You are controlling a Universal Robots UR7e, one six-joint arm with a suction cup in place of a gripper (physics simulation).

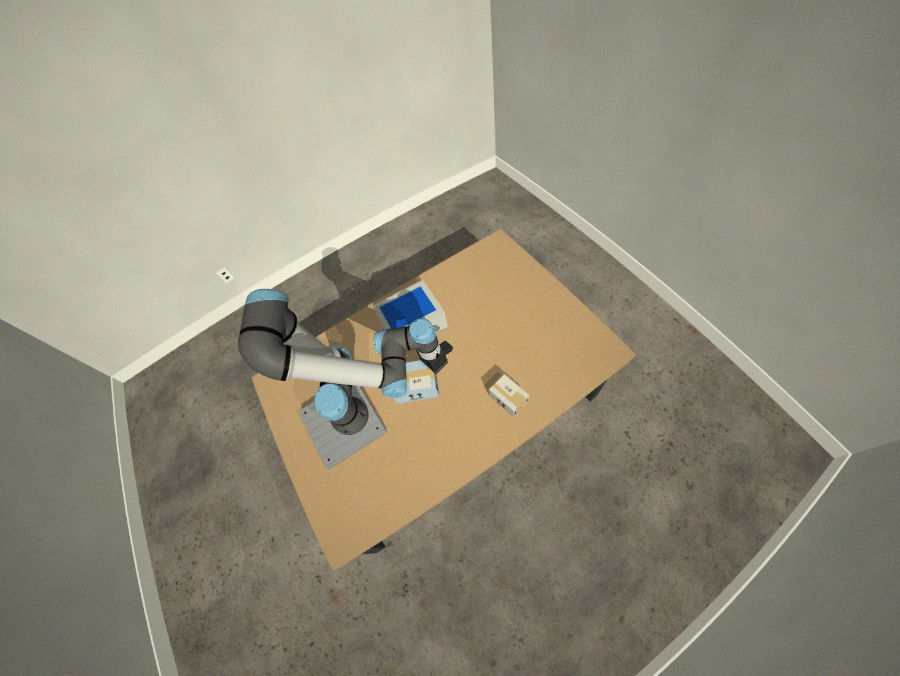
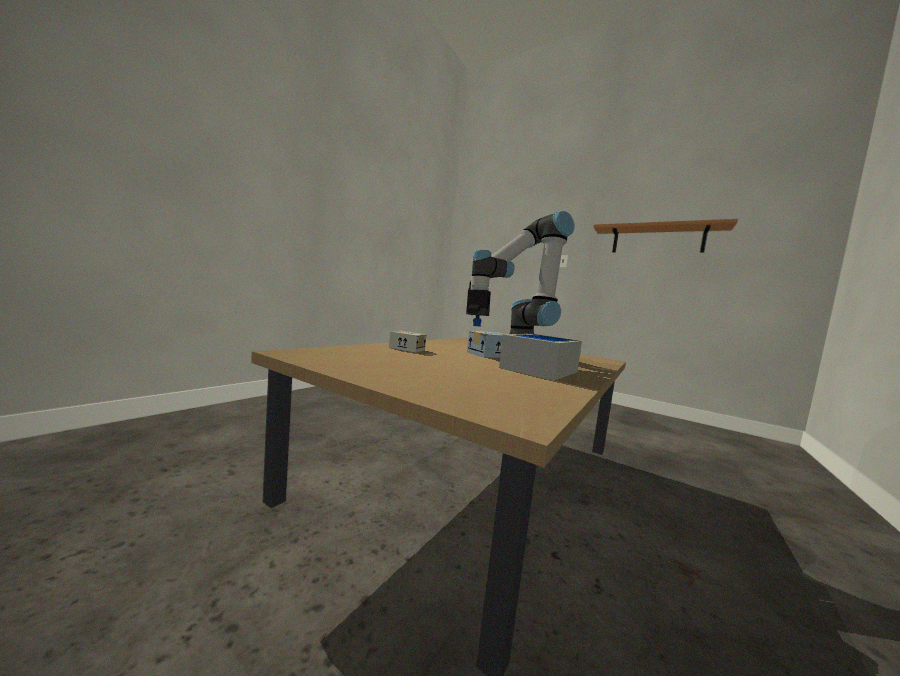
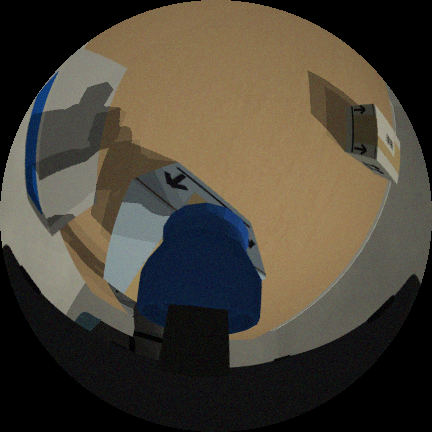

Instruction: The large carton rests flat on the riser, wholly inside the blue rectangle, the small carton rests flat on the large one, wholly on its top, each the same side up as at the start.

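The large carton [image 1: 419, 384] [image 2: 485, 345] [image 3: 139, 225] stands on the table [image 1: 523, 305] [image 2: 435, 385] beside the grey riser [image 1: 442, 314] [image 2: 537, 356] [image 3: 76, 92]. The riser's top bears the blue rectangle [image 1: 405, 306] [image 2: 541, 337] [image 3: 30, 149], and nothing lies on it. My blue suction cup [image 2: 477, 321] [image 3: 201, 257] hangs straight over the large carton's top, very close to it; I cannot tell whether it touches. It holds nothing. The small carton [image 1: 508, 392] [image 2: 406, 341] [image 3: 374, 141] rests alone on the table, further from the riser.
The arm's grey base plate [image 1: 342, 436] is bolted to the table near the large carton. The arm's elbow [image 1: 265, 341] reaches over the table edge. A wooden shelf [image 2: 665, 226] hangs on the wall behind.
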